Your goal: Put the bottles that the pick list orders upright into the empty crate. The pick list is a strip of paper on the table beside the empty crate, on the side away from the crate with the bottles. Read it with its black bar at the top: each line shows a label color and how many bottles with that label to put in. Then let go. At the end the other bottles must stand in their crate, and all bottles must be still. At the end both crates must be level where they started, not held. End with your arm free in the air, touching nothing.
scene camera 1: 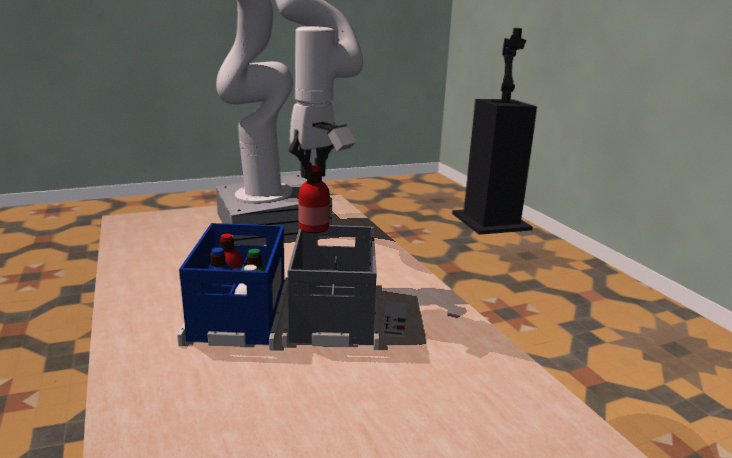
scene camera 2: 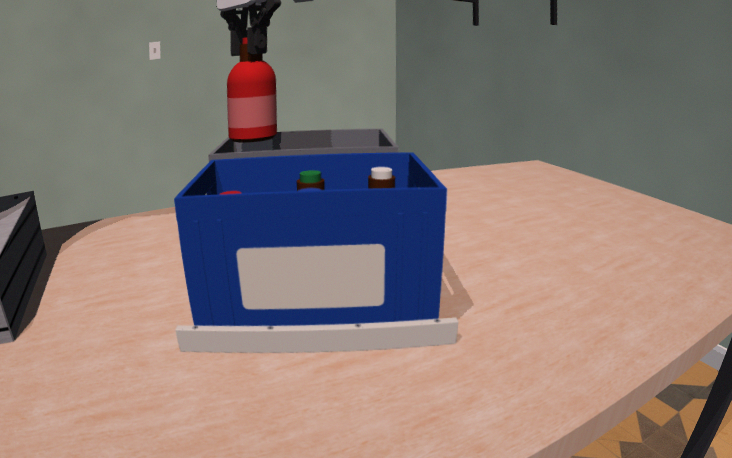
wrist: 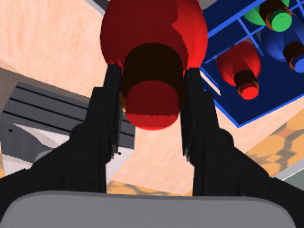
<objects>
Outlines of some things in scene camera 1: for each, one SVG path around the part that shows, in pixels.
A grey crate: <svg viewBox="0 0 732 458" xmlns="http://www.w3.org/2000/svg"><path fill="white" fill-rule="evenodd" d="M299 228L288 267L289 343L312 343L312 333L318 332L349 333L349 345L373 345L377 279L374 227L329 225L329 228L322 233L306 233ZM318 236L355 237L355 247L318 245Z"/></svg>
</objects>
